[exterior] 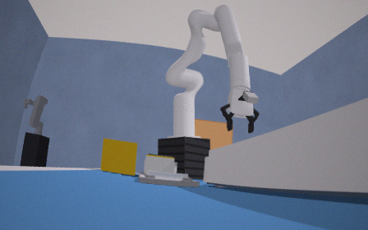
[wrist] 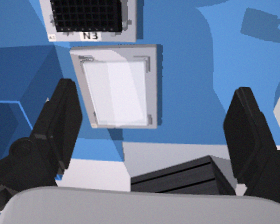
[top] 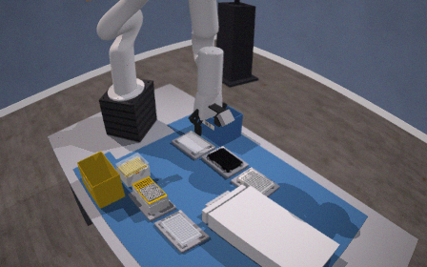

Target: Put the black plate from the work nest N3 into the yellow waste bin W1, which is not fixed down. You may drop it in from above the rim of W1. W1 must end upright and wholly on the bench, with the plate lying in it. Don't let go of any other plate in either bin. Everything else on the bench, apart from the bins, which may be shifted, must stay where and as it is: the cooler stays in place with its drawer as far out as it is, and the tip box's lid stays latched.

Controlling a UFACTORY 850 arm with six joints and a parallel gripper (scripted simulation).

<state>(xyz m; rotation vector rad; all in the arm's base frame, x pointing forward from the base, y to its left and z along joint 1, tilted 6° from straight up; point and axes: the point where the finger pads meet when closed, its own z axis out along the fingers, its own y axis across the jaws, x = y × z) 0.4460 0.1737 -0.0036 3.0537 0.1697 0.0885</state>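
Now: the black plate 180 mm below my hand, 80 mm to the left of it and 10 mm ahead of it. The rest, counted from my hand: yellow-rimmed tip box 300 mm to the right, 150 mm below, 50 mm ahead; then blue bin 190 mm to the left, 190 mm behind, 160 mm below; then grey nest 200 mm below, 90 mm to the left, 10 mm ahead.
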